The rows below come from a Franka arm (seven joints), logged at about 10 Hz.
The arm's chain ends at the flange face. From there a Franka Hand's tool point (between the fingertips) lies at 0.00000 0.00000 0.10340 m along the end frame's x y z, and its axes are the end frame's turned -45 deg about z.
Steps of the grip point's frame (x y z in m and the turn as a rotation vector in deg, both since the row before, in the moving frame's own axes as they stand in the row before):
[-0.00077 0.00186 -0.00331 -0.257 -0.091 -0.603]
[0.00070 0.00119 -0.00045 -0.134 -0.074 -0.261]
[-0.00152 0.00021 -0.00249 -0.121 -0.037 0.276]
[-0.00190 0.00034 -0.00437 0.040 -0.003 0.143]
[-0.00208 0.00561 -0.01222 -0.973 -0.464 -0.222]
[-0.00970 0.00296 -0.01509 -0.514 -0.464 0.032]
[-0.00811 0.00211 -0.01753 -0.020 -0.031 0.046]
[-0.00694 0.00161 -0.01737 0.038 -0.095 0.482]
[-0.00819 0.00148 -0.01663 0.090 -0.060 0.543]
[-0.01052 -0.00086 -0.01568 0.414 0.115 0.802]
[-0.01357 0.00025 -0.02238 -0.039 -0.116 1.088]
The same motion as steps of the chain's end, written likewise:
[0.00056 0.00142 -0.00331 -0.246 0.117 -0.603]
[0.00126 0.00008 -0.00045 -0.147 0.042 -0.261]
[-0.00103 0.00102 -0.00249 -0.112 0.059 0.276]
[-0.00105 0.00163 -0.00437 0.026 -0.030 0.143]
[0.00184 0.00361 -0.01220 -1.016 0.360 -0.222]
[-0.00483 0.00770 -0.01508 -0.692 0.035 0.032]
[-0.00423 0.00716 -0.01753 -0.036 -0.008 0.046]
[-0.00360 0.00597 -0.01737 -0.040 -0.094 0.482]
[-0.00455 0.00688 -0.01663 0.021 -0.106 0.543]
[-0.00767 0.00751 -0.01568 0.374 -0.211 0.802]
[-0.00932 0.00958 -0.02238 -0.110 -0.054 1.088]

